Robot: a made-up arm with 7 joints. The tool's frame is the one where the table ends. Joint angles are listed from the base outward.
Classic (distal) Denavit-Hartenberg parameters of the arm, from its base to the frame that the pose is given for. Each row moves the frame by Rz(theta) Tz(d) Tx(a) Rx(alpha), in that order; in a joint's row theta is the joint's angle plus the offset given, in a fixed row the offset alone. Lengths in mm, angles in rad.
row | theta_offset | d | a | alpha
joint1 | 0 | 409.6 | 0 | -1.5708
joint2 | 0 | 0 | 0 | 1.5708
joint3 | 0 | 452.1 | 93 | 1.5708
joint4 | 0 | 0 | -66.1 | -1.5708
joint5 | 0 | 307.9 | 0 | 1.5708
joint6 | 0 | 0 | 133.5 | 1.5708
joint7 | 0 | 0 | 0 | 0
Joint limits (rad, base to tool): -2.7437..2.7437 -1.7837..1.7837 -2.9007..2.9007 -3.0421..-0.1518 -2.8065..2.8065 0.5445..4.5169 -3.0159..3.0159
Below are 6 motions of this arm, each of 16 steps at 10 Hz.
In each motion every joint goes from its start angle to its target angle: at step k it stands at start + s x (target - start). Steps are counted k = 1, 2, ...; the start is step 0. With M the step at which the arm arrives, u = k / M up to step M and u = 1 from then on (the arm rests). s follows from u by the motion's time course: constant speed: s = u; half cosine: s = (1 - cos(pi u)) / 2; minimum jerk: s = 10 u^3 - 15 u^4 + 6 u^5.
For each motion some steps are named. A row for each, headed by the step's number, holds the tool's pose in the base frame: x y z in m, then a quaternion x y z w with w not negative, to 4 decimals.
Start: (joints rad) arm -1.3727 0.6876 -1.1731 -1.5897 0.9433 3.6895 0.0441
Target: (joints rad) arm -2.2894 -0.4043 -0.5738 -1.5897 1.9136 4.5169 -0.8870
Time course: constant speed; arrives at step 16
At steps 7, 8, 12, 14, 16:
7: -0.3237 -0.1648 0.9041 -0.3753 -0.5126 0.1738 0.7525
8: -0.3161 -0.1259 0.9112 -0.4260 -0.4984 0.1547 0.7390
12: -0.2476 0.0112 0.9376 -0.6051 -0.4514 0.0879 0.6499
14: -0.1926 0.0666 0.9494 -0.6760 -0.4368 0.0677 0.5896
16: -0.1248 0.1119 0.9592 -0.7322 -0.4298 0.0601 0.5249

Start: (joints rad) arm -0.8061 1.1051 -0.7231 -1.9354 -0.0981 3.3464 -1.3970
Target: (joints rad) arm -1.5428 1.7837 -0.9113 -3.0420 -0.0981 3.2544 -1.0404
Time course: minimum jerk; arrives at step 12
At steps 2, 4, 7, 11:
2: 0.2079 -0.6387 0.3362 0.9180 0.1903 -0.2563 0.2353
4: 0.0664 -0.6067 0.2457 0.9365 0.0805 -0.3294 0.0889
7: -0.1985 -0.3644 0.1399 -0.8167 0.2043 0.4602 0.2818
11: -0.2409 -0.1424 0.1693 -0.5793 0.3635 0.5012 0.5303

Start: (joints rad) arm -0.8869 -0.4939 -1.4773 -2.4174 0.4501 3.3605 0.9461
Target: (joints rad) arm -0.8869 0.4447 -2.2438 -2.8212 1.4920 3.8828 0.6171
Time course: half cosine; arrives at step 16
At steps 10, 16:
10: -0.2796 -0.0085 0.7271 -0.6729 -0.5669 0.1563 0.4488
16: -0.1461 -0.0106 0.7473 -0.7371 -0.3376 0.0256 0.5848

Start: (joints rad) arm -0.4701 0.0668 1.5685 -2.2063 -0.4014 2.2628 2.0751
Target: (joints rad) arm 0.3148 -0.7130 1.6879 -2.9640 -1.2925 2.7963 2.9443
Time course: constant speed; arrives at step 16
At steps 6, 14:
6: -0.0579 0.4581 0.6113 -0.9295 0.1692 -0.3213 0.0645
14: -0.2512 0.2371 0.4367 -0.8737 -0.1013 -0.4591 0.1250

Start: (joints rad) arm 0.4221 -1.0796 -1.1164 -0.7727 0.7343 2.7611 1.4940
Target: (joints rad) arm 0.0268 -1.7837 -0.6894 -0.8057 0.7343 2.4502 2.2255
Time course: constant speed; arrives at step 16
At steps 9, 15, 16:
9: -0.7463 -0.4017 0.5932 0.2637 0.0053 -0.2921 0.9193
15: -0.8291 -0.2762 0.4296 0.1791 -0.1481 -0.1934 0.9532
16: -0.8380 -0.2524 0.4015 0.1590 -0.1704 -0.1798 0.9557

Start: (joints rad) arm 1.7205 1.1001 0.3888 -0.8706 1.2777 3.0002 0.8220
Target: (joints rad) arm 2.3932 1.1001 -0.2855 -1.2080 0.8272 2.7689 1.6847
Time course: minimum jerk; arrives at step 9
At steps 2, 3, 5, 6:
2: -0.1361 0.7898 0.4721 -0.8187 0.1208 0.4033 0.3906
3: -0.1868 0.7832 0.4652 -0.8453 0.0976 0.3903 0.3515
5: -0.3273 0.7439 0.4488 -0.9129 0.0470 0.3189 0.2505
6: -0.3875 0.7164 0.4433 -0.9378 0.0336 0.2701 0.2156

